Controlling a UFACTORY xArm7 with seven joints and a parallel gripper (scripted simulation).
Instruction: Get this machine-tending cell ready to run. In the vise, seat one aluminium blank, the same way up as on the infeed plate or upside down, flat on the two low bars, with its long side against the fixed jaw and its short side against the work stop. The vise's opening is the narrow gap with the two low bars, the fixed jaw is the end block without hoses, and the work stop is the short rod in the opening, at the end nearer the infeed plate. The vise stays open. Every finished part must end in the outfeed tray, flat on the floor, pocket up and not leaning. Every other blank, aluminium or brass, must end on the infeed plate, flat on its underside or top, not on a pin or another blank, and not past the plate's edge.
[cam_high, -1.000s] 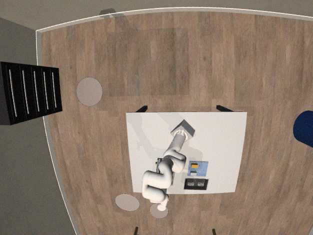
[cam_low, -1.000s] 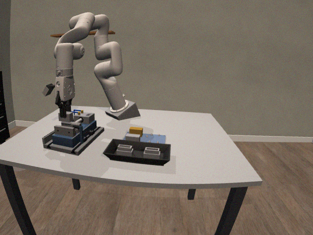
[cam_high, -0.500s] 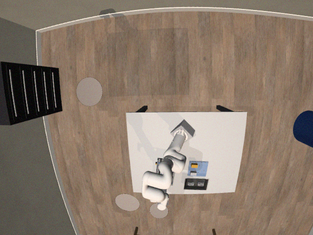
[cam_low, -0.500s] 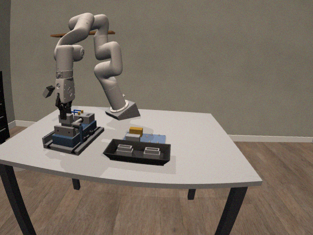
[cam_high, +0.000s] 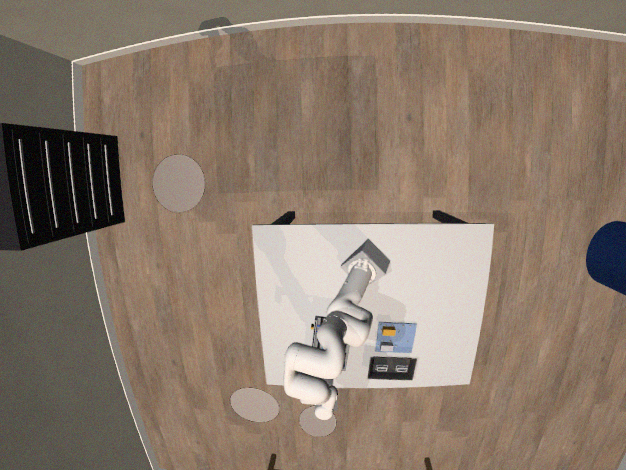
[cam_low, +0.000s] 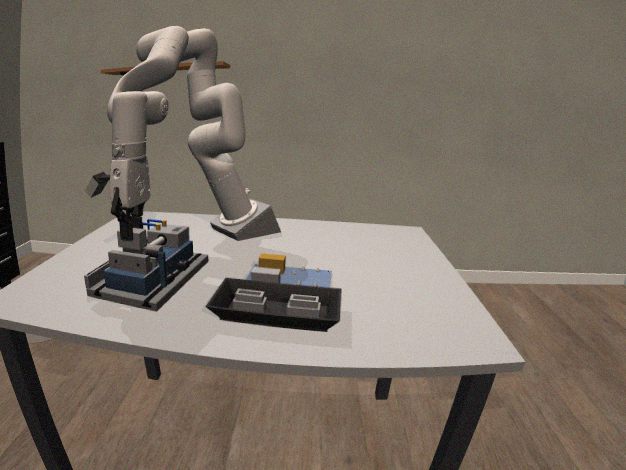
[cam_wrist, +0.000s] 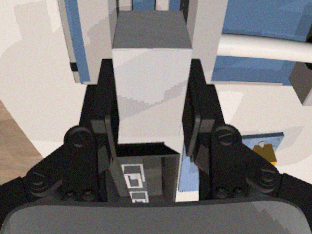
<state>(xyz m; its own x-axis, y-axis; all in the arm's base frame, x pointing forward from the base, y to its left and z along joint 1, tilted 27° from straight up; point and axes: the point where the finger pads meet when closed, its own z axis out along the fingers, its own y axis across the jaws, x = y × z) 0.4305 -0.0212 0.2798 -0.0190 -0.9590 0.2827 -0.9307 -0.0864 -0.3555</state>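
Right now the aluminium blank is 2 cm below my hand. From my hand the other things lie so: brass blank: 28 cm to the left, 19 cm behind, 12 cm below.
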